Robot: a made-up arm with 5 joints. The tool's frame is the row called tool.
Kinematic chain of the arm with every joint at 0, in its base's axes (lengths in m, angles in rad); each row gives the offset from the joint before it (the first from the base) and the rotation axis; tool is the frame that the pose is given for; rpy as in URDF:
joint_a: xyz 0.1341 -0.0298 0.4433 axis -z
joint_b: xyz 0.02 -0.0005 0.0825 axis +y
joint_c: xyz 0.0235 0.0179 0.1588 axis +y
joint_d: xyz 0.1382 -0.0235 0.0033 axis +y
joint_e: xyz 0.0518 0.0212 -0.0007 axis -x
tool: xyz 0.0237 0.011 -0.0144 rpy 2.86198 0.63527 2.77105
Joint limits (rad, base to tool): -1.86..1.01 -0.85..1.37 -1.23..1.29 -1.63..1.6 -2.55..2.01
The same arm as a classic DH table. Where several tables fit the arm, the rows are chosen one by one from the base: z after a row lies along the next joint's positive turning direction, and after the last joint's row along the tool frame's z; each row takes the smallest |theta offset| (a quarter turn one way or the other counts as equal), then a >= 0, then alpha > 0; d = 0 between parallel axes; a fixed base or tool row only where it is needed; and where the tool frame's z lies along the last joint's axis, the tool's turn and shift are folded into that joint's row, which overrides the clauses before.
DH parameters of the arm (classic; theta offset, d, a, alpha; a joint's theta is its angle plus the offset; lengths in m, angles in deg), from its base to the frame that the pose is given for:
base (fixed): -12.53 0 0.1374 180
joint_a: -12.53 -0.5258 0.02 90
joint_b: -81.58 0 0.1605 0
joint_c: 80.21 0 0.1382 0
joint_d: -88.63 0.0151 -0.0007 90
joint_e: 86.25 -0.0632 0.01 -129.17
tool (fixed): -75.4 0.0195 0 0
Joint limits (deg, base to tool): -106.57..57.87 -48.7..78.5 -70.47..73.91 -93.39..91.67 -146.1..115.16

